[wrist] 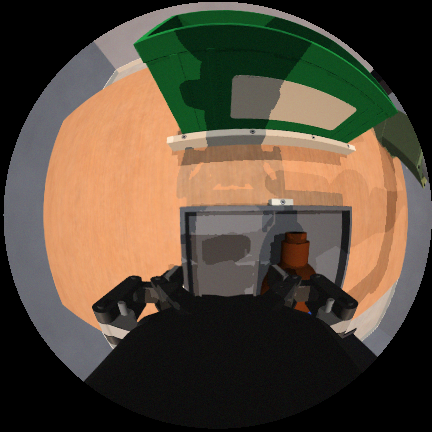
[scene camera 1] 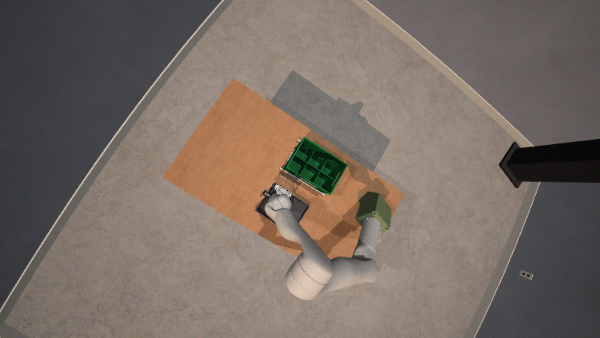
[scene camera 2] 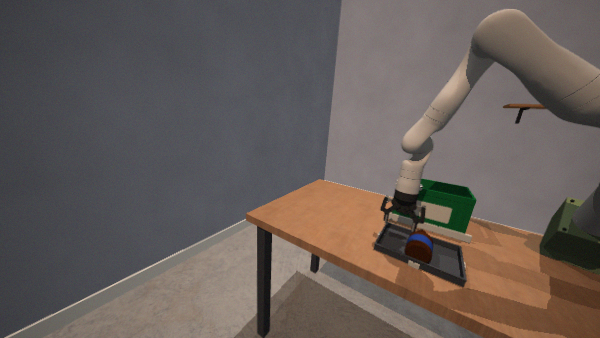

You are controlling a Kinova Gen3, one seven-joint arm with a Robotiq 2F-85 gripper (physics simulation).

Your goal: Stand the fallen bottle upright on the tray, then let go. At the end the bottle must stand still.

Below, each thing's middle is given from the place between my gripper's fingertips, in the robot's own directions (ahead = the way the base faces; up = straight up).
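Brown bottle (scene camera 2: pixel 420 244): 1 cm below my hand, 8 cm behind it, 2 cm to the left of it. Dark grey tray (scene camera 2: pixel 447 262), from my hand: 8 cm behind, 4 cm below, 1 cm to the left. Pale rail (wrist: pixel 216 137), from my hand: 18 cm to the right, 5 cm behind, 4 cm below. Green crate (scene camera 2: pixel 450 206), from my hand: 28 cm to the right, 3 cm above, 3 cm behind.
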